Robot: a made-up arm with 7 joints.
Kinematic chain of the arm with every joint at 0, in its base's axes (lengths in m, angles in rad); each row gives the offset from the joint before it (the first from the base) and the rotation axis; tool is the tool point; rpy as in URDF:
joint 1: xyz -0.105 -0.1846 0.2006 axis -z
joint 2: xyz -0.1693 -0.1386 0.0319 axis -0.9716 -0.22 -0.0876
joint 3: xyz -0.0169 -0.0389 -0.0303 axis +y
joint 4: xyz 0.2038 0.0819 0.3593 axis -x
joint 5: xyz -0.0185 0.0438 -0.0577 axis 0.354 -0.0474 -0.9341
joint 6: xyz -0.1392 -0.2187 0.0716 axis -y
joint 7: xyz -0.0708 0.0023 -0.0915 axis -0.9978 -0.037 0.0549
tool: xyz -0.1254 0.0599 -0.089 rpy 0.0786 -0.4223 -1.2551
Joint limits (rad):
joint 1: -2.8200..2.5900
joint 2: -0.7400..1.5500
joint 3: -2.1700..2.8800
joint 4: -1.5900..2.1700
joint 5: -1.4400..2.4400
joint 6: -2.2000..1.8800
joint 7: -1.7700..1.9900
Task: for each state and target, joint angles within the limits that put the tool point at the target. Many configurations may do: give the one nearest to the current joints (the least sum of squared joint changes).
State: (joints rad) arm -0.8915 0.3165 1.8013 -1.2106 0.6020 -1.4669 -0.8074
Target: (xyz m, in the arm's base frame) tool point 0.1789 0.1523 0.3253
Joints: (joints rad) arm -1.2088 0.3726 1.6642 -1.1501 1.0798 -1.2478 -0.6022
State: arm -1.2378 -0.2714 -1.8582 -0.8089 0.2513 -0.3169 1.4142
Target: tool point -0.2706 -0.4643 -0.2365
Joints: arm -1.1195 -0.0306 -2.1339 -0.9345 0.7290 -0.5173 1.3575
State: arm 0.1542 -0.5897 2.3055 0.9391 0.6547 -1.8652 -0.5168
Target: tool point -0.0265 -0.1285 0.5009
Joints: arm -0.0910 -0.5412 1.3860 1.0087 1.1532 -1.4629 -0.1867
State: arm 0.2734 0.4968 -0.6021 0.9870 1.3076 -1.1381 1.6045
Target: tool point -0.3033 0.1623 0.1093
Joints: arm 0.5650 0.2749 -0.4683 0.9250 1.7332 -1.0376 1.4965
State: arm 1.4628 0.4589 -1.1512 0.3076 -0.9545 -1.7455 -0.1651
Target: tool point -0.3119 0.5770 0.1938
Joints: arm 1.1109 0.8081 -1.2655 0.6783 -0.8280 -1.9265 -0.4767
